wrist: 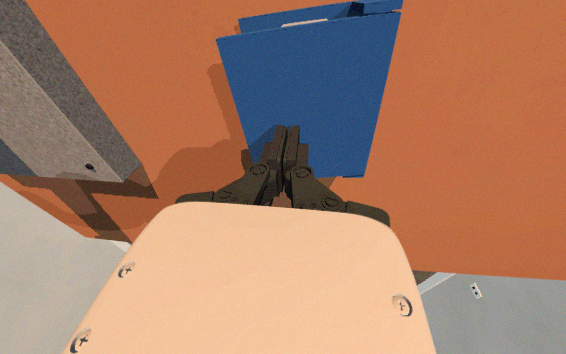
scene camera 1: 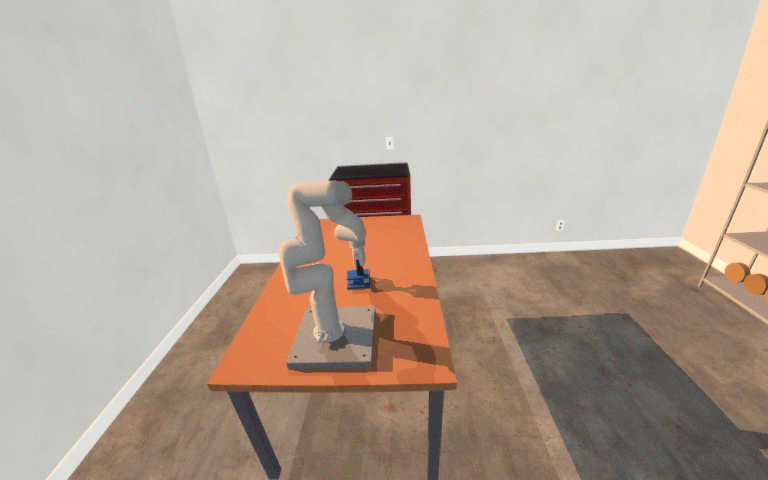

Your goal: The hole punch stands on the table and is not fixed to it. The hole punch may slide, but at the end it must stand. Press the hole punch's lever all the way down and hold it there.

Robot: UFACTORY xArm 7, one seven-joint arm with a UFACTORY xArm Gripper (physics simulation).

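Places are measured from the arm's base along level axes (x back, y right, z up), in millimetres.
Where they show: gripper, fingertip midpoint: [wrist: 288,142] [scene camera 1: 360,274]; arm's base at its link origin: [scene camera 1: 329,331].
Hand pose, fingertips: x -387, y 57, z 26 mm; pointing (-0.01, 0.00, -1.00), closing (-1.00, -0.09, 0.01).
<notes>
Each offset is from my fingertips to the centre of the thing. "*": to the spot under its first point. Level surfaces: height alone.
The blue hole punch {* dz -50, dx +15, dy -13 mm} [scene camera 1: 358,284] stands upright on the orange table, beyond the robot's base. Its broad flat blue lever {dz -6, dx -12, dy -17 mm} [wrist: 320,85] fills the upper middle of the wrist view and covers most of the body below it. A narrow gap with a pale part shows between lever and body at the far edge. My gripper [scene camera 1: 360,273] [wrist: 288,142] is shut and empty. Its fingertips are over the near part of the lever, left of its middle in the wrist view, at or very close to its surface. Whether they touch it I cannot tell.
The grey base plate [scene camera 1: 362,353] [wrist: 55,120] of the arm is on the table {dz -62 mm} [scene camera 1: 254,350] [wrist: 480,150], on the near side of the punch. A red drawer cabinet [scene camera 1: 379,192] stands behind the table's far end. A shelf unit is at the far right.
</notes>
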